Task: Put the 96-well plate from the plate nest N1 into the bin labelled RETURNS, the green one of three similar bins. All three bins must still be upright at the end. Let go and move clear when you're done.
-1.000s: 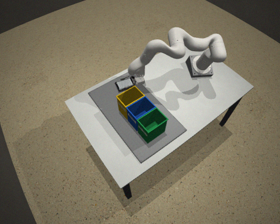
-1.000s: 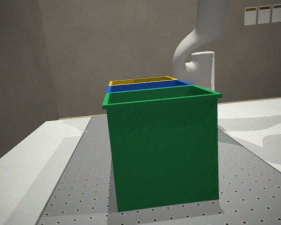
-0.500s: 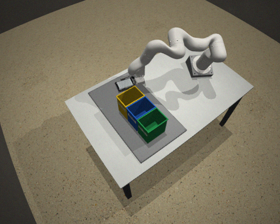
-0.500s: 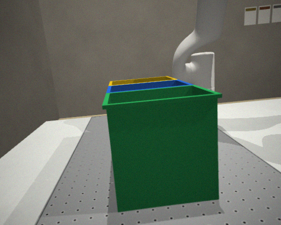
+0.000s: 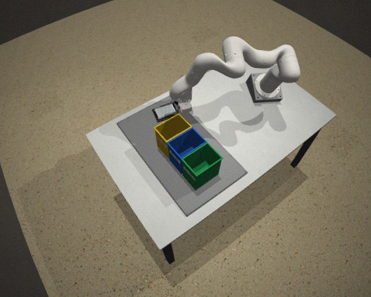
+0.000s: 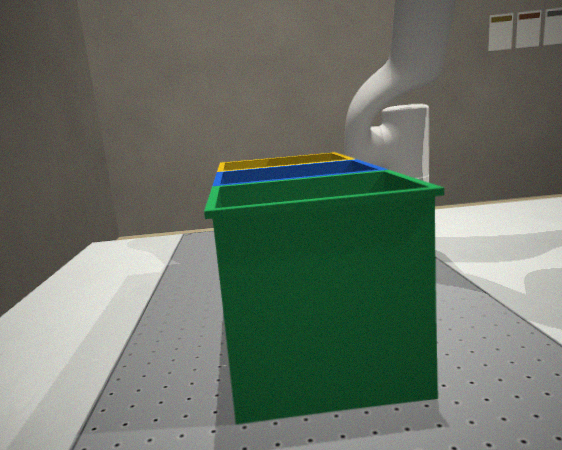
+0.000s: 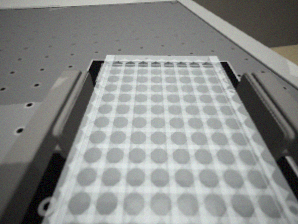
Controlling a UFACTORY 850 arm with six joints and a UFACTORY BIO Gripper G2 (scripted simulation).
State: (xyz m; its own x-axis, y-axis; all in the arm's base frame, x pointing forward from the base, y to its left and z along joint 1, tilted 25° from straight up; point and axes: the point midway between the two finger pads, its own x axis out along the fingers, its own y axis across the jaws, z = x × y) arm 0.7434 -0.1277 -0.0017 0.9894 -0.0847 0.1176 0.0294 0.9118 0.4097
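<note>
Right now the clear 96-well plate is 1 cm below my hand. The rest, counted from my hand: yellow bin: 5 cm ahead, 27 cm to the left, 6 cm above; black plate nest N1: 2 cm below; blue bin: 2 cm ahead, 40 cm to the left, 6 cm above.
</note>
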